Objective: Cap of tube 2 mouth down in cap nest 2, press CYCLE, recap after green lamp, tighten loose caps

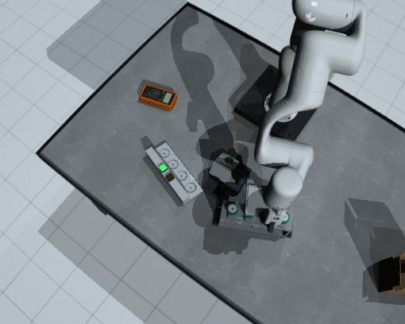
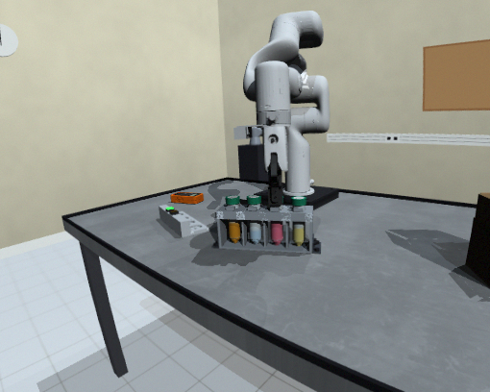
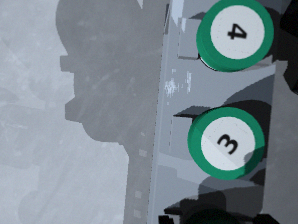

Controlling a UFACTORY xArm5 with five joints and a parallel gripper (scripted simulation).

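My gripper is now 1 cm above the tube 2's threaded neck. From my hand the other things lie so: key housing (18 cm to the right, 8 cm below, 8 cm behind); green key (20 cm to the right, 10 cm behind, 6 cm below); blue key (16 cm to the right, 10 cm behind, 6 cm below).
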